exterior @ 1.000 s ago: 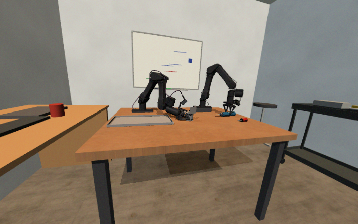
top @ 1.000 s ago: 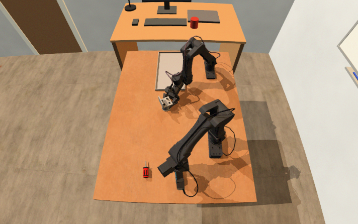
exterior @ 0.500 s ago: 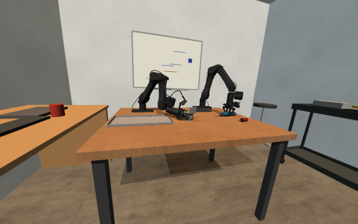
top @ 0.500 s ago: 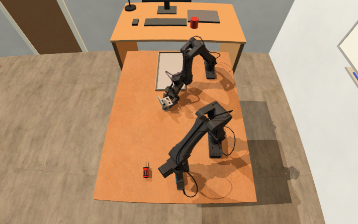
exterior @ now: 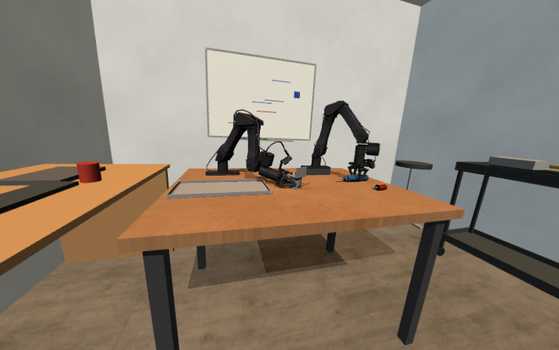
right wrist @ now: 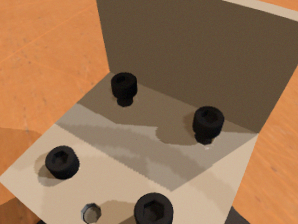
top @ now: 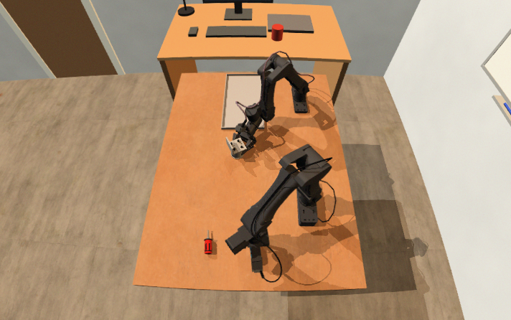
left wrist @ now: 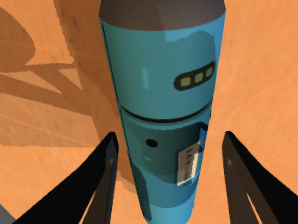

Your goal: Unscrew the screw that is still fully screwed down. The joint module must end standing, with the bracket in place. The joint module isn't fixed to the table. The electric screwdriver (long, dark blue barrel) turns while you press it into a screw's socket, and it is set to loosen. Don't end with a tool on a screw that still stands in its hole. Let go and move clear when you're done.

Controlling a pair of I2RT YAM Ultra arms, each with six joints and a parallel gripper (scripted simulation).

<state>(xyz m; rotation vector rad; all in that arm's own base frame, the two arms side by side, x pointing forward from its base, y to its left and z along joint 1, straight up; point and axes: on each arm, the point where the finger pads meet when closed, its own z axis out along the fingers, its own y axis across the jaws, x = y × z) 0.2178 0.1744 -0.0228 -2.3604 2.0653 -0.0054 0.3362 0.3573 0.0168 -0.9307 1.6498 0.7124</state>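
Now: right hand 50 mm below the l-shaped bracket. Also, from my right hand: small red screwdriver: 80 mm ahead, 430 mm to the left, 10 mm below; then grey bit: 80 mm behind, 290 mm to the left; then grey tray: 360 mm to the right, 20 mm below.
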